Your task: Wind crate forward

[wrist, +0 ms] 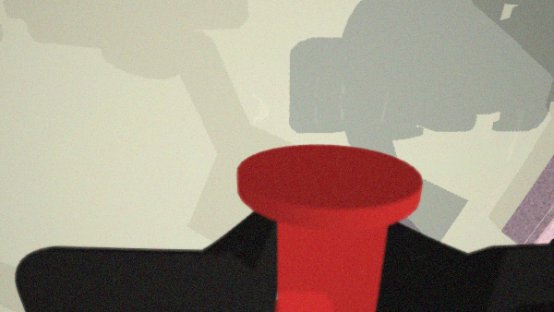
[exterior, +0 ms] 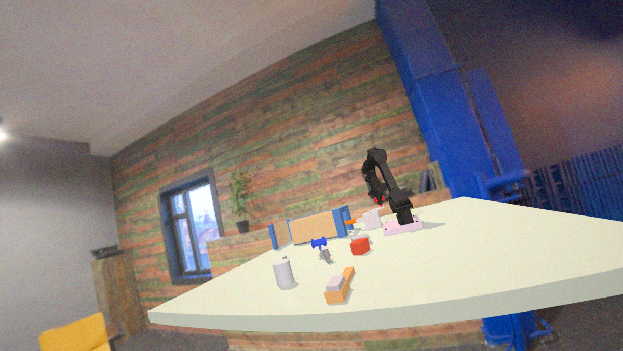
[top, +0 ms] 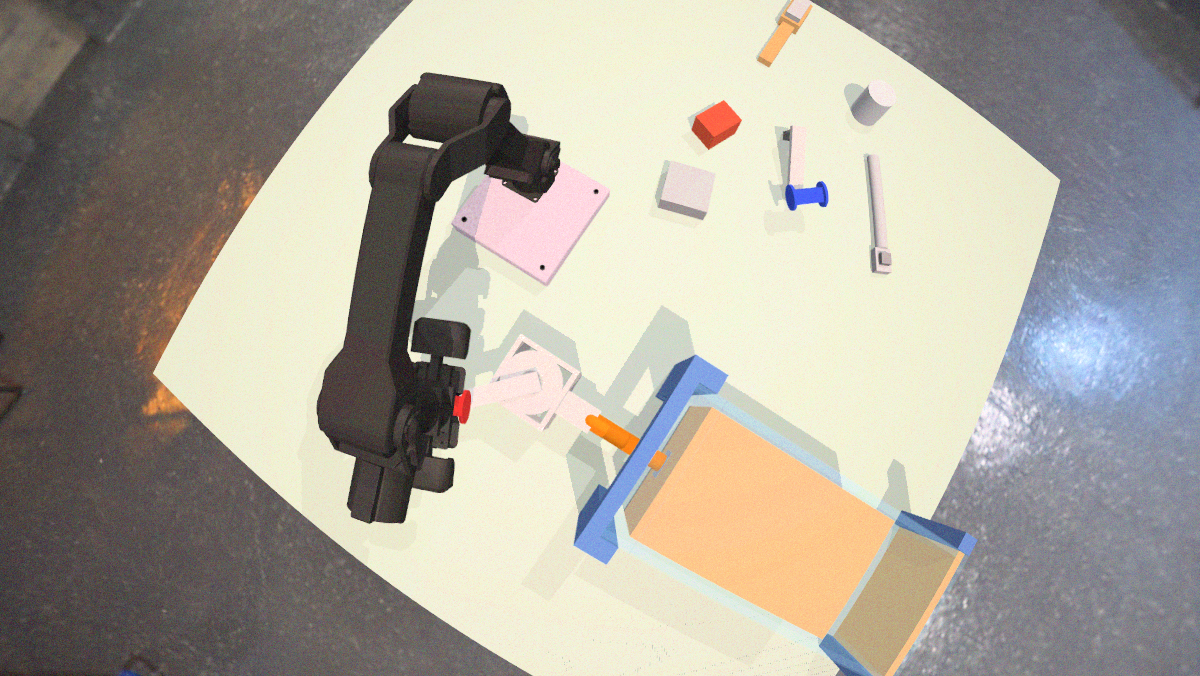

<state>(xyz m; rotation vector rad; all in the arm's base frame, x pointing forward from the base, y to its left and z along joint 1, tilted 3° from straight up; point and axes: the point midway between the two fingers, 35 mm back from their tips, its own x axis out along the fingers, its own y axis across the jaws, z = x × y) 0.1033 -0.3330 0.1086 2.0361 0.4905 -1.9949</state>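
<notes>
Right now my gripper tip is 23 cm short of the blue steel frame, 7 cm to the right of it and 1 cm above it. Round my gripper tip: grey block (11 cm ahead, 44 cm to the left, 10 cm below); crank handle with red knob (3 cm ahead, 3 cm to the left, 1 cm below); grey winch (5 cm ahead, 6 cm to the left, 8 cm below).
</notes>
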